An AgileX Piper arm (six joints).
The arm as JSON. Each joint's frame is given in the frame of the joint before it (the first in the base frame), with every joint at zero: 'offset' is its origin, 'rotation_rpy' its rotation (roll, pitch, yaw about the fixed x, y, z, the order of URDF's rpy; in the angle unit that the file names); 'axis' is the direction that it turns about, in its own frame. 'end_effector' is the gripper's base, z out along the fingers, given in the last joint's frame.
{
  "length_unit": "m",
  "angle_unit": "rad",
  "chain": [
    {
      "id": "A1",
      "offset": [
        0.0,
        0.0,
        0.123
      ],
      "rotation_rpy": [
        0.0,
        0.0,
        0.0
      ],
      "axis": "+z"
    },
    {
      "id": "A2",
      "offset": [
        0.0,
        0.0,
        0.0
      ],
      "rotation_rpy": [
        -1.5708,
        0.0,
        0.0
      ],
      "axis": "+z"
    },
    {
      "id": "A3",
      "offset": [
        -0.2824,
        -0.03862,
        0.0
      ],
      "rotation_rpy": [
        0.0,
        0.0,
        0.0
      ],
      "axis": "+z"
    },
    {
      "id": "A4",
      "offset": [
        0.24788,
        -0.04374,
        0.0
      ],
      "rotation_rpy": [
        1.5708,
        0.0,
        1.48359
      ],
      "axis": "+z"
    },
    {
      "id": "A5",
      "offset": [
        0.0,
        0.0,
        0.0
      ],
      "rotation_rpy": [
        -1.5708,
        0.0,
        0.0
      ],
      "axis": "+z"
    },
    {
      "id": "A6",
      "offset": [
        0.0,
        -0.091,
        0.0
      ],
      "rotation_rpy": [
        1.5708,
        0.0,
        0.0
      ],
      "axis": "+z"
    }
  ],
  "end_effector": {
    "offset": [
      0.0,
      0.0,
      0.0
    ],
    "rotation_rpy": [
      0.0,
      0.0,
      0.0
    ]
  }
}
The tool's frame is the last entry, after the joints.
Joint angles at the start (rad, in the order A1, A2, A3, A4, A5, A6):
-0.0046, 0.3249, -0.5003, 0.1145, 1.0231, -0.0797
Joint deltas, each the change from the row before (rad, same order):
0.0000, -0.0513, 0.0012, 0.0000, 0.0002, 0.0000
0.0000, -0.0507, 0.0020, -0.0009, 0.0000, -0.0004
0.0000, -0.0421, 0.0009, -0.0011, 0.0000, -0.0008
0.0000, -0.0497, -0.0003, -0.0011, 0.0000, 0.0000
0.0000, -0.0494, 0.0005, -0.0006, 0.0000, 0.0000
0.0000, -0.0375, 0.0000, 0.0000, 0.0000, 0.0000
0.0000, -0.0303, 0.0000, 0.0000, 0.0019, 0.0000
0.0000, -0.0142, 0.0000, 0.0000, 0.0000, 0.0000
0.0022, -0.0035, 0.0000, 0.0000, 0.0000, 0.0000
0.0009, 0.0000, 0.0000, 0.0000, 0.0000, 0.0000
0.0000, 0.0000, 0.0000, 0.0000, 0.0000, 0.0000
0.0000, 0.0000, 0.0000, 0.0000, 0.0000, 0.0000
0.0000, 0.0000, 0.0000, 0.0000, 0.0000, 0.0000
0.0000, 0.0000, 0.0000, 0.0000, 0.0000, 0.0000
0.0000, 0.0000, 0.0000, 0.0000, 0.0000, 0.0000
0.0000, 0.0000, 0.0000, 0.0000, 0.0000, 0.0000
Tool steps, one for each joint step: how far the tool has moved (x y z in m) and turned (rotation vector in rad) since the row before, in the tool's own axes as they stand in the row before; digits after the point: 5 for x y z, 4 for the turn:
0.00399, 0.00075, -0.00687, 0.0010, -0.0497, -0.0049
0.00408, 0.00066, -0.00658, 0.0018, -0.0484, -0.0056
0.00321, 0.00053, -0.00563, 0.0018, -0.0409, -0.0053
0.00355, 0.00066, -0.00694, 0.0021, -0.0497, -0.0053
0.00368, 0.00068, -0.00672, 0.0016, -0.0486, -0.0049
0.00268, 0.00056, -0.00520, 0.0009, -0.0373, -0.0035
0.00232, 0.00046, -0.00420, 0.0005, -0.0283, -0.0029
0.00100, 0.00021, -0.00198, 0.0003, -0.0141, -0.0013
0.00025, 0.00005, -0.00051, -0.0019, -0.0034, -0.0013
0.00000, 0.00000, -0.00001, -0.0008, 0.0000, -0.0004
0.00000, 0.00000, 0.00000, 0.0000, 0.0000, 0.0000
0.00000, 0.00000, 0.00000, 0.0000, 0.0000, 0.0000
0.00000, 0.00000, 0.00000, 0.0000, 0.0000, 0.0000
0.00000, 0.00000, 0.00000, 0.0000, 0.0000, 0.0000
0.00000, 0.00000, 0.00000, 0.0000, 0.0000, 0.0000
0.00000, 0.00000, 0.00000, 0.0000, 0.0000, 0.0000

